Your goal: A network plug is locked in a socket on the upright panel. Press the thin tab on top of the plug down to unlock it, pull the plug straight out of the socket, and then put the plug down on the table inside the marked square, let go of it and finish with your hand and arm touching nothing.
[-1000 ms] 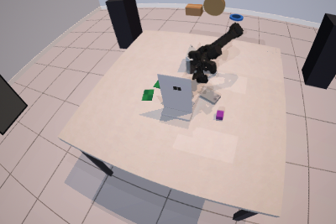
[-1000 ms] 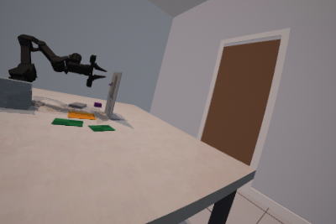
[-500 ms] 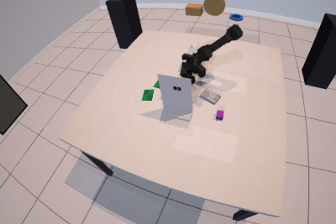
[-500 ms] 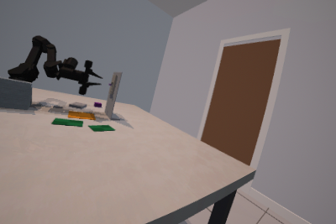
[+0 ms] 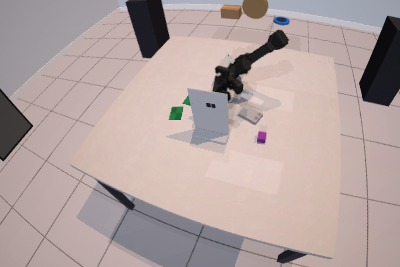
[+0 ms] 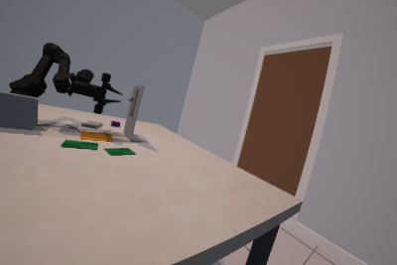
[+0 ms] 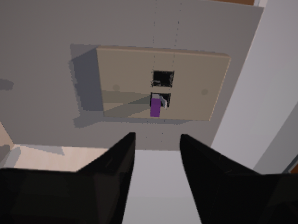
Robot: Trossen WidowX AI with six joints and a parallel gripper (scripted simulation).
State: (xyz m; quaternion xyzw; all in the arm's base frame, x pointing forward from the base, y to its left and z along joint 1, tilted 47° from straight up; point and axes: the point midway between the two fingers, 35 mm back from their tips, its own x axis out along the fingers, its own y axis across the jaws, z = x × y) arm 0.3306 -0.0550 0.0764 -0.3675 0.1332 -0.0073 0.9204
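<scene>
The purple plug lies 50 mm ahead of my gripper tip. The rest, counted from my gripper tip: upright panel: 70 mm below, 70 mm ahead, 10 mm to the left; then grey flat piece: 180 mm below, 160 mm to the left, 90 mm behind; then marked square: 180 mm below, 70 mm behind, 50 mm to the right.
</scene>
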